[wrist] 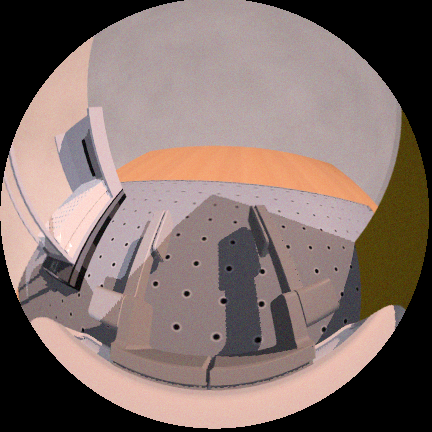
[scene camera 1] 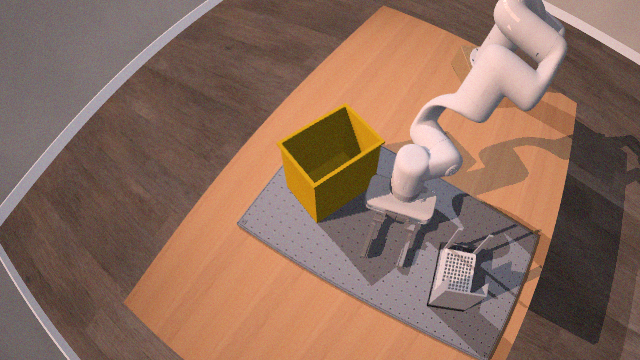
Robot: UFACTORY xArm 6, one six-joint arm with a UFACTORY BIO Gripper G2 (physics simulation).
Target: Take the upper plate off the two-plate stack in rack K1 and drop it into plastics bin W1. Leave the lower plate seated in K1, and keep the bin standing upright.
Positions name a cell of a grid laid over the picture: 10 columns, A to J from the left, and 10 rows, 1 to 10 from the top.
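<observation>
White plate in scene camera 1 (H8) and the wrist view (B6). The gripper in scene camera 1 (F8) and the wrist view (E5).
</observation>
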